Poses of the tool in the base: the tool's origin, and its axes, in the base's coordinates. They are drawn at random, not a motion.
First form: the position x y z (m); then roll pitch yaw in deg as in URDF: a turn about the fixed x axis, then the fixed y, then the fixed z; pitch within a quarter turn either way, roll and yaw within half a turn.
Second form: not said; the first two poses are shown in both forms.
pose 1, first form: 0.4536 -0.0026 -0.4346 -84.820 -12.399 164.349
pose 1, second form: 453.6 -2.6 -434.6 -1.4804 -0.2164 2.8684
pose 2, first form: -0.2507 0.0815 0.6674 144.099 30.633 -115.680
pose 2, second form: -250.7 81.5 667.4 2.5150 0.5346 -2.0190
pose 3, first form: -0.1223 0.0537 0.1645 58.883 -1.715 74.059
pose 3, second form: -122.3 53.7 164.5 1.0277 -0.0299 1.2926
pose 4, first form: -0.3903 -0.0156 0.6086 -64.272 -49.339 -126.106
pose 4, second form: -390.3 -15.6 608.6 -1.1218 -0.8611 -2.2010
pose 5, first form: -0.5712 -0.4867 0.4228 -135.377 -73.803 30.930
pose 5, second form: -571.2 -486.7 422.8 -2.3628 -1.2881 0.5398
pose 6, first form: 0.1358 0.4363 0.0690 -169.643 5.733 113.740
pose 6, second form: 135.8 436.3 69.0 -2.9608 0.1001 1.9851
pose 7, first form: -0.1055 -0.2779 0.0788 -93.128 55.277 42.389
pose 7, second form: -105.5 -277.9 78.8 -1.6254 0.9648 0.7398
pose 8, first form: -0.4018 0.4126 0.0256 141.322 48.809 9.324
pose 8, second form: -401.8 412.6 25.6 2.4665 0.8519 0.1627
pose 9, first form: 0.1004 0.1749 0.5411 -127.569 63.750 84.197
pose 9, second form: 100.4 174.9 541.1 -2.2265 1.1126 1.4695
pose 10, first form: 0.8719 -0.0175 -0.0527 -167.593 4.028 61.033
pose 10, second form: 871.9 -17.5 -52.7 -2.9250 0.0703 1.0652
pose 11, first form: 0.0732 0.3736 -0.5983 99.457 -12.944 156.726
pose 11, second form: 73.2 373.6 -598.3 1.7359 -0.2259 2.7354
